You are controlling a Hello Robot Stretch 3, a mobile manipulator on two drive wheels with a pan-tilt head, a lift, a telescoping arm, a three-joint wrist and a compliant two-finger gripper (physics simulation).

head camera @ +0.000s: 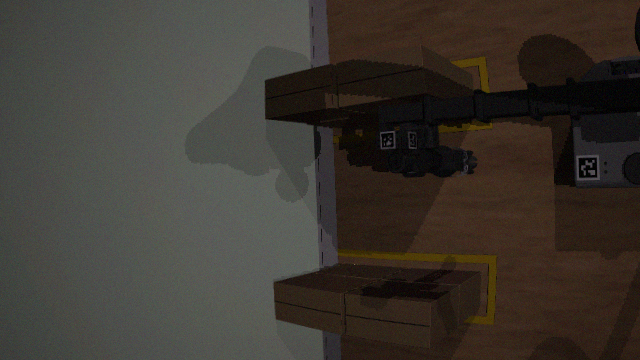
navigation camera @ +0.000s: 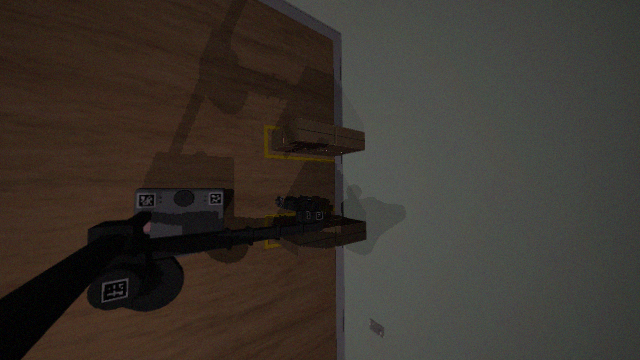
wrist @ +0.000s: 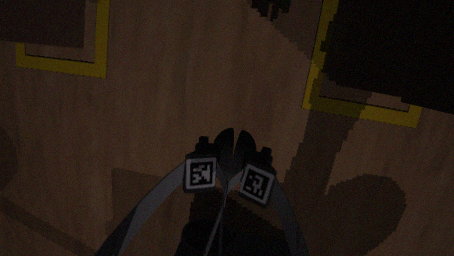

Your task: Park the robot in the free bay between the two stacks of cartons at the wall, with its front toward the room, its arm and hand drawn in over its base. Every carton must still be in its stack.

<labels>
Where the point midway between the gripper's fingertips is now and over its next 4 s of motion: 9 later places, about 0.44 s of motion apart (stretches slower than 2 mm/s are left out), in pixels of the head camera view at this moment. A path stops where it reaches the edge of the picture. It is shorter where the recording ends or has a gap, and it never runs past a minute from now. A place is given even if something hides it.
My gripper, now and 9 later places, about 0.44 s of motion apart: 472,162; 473,162; 479,162; 485,163; 490,163; 495,163; 497,163; 500,163; 508,163; 512,163
</labels>
